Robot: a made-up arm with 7 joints. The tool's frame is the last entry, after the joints.
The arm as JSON. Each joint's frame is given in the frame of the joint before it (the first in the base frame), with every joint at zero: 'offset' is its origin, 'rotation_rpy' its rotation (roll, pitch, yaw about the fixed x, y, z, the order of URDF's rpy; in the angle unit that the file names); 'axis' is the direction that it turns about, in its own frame. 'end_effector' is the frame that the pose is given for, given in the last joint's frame.
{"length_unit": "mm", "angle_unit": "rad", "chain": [
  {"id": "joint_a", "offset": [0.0, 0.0, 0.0], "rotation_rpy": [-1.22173, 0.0, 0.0], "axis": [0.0, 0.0, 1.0]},
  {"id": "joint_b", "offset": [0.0, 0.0, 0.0], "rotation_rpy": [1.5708, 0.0, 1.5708], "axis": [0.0, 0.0, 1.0]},
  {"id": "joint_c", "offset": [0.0, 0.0, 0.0], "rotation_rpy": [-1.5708, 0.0, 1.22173], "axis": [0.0, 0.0, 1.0]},
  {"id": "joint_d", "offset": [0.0, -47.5, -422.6], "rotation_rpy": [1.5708, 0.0, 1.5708], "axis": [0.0, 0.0, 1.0]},
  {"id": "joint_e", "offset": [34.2, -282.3, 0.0], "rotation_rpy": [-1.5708, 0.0, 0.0], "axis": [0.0, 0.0, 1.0]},
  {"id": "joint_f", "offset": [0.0, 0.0, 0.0], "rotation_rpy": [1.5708, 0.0, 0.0], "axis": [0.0, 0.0, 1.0]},
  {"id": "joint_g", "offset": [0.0, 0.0, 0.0], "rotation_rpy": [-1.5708, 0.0, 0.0], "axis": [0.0, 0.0, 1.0]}
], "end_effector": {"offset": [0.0, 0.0, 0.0], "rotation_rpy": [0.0, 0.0, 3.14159]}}
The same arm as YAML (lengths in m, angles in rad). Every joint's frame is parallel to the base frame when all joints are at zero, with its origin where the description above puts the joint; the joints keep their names.
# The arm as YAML. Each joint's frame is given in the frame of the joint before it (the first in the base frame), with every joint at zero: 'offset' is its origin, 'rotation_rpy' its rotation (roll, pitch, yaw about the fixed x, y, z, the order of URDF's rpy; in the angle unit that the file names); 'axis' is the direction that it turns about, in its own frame. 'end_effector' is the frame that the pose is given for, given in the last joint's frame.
length_unit: m
angle_unit: rad
chain:
  - id: joint_a
    offset: [0.0, 0.0, 0.0]
    rotation_rpy: [0.0, 0.0, 0.0]
    axis: [0.0, 0.9397, 0.342]
  - id: joint_b
    offset: [0.0, 0.0, 0.0]
    rotation_rpy: [0.0, 0.0, 0.0]
    axis: "+x"
  - id: joint_c
    offset: [0.0, 0.0, 0.0]
    rotation_rpy: [0.0, 0.0, 0.0]
    axis: "+z"
  - id: joint_d
    offset: [0.0475, 0.0, -0.4226]
    rotation_rpy: [0.0, 0.0, 0.0]
    axis: "+y"
  - id: joint_e
    offset: [-0.0342, 0.0, -0.2823]
    rotation_rpy: [0.0, 0.0, 0.0]
    axis: "+z"
  - id: joint_f
    offset: [0.0, 0.0, 0.0]
    rotation_rpy: [0.0, 0.0, 0.0]
    axis: "+y"
  - id: joint_g
    offset: [0.0, 0.0, 0.0]
    rotation_rpy: [0.0, 0.0, 0.0]
    axis: "+z"
end_effector:
  offset: [0.0, 0.0, 0.0]
  rotation_rpy: [0.0, 0.0, 0.0]

